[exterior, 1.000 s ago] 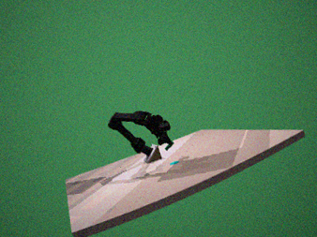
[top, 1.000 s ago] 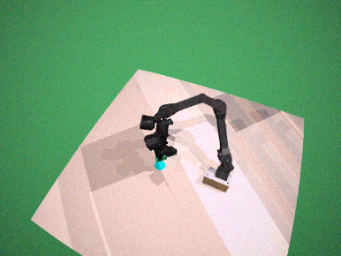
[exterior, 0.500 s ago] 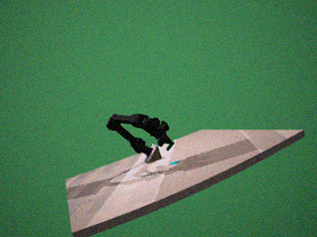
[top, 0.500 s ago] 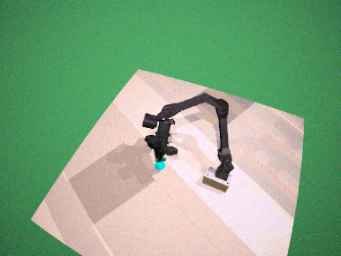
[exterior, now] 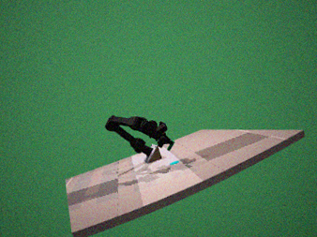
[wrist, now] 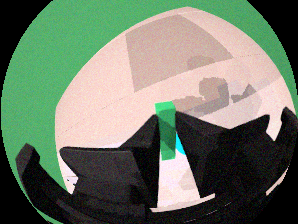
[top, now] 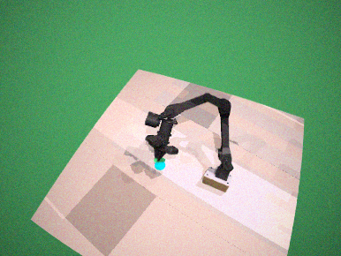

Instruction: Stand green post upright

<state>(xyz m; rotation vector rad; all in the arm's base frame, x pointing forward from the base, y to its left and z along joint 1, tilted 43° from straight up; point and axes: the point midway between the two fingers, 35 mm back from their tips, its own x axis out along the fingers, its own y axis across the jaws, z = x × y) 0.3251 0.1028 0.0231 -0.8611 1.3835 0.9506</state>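
Now: the cyan circle 12 cm below my gripper tip, 3 cm to the right of it and 1 cm ahead of it. Round my gripper tip: green post (1 cm to the right, 1 cm below, 1 cm behind).
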